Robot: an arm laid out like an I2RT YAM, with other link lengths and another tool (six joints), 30 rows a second.
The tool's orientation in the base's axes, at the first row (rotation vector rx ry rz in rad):
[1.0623 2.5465 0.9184]
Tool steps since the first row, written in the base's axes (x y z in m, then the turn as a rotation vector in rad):
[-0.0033 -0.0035 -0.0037 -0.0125 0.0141 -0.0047]
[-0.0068 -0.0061 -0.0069 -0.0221 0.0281 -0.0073]
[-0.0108 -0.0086 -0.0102 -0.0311 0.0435 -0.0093]
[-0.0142 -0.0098 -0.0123 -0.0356 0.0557 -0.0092]
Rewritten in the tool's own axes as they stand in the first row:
[-0.0002 -0.0061 -0.0002 0.0187 -0.0023 0.0048]
[0.0004 -0.0114 -0.0004 0.0353 -0.0018 0.0091]
[0.0014 -0.0171 -0.0007 0.0525 0.0003 0.0139]
[0.0029 -0.0210 -0.0011 0.0643 0.0044 0.0175]

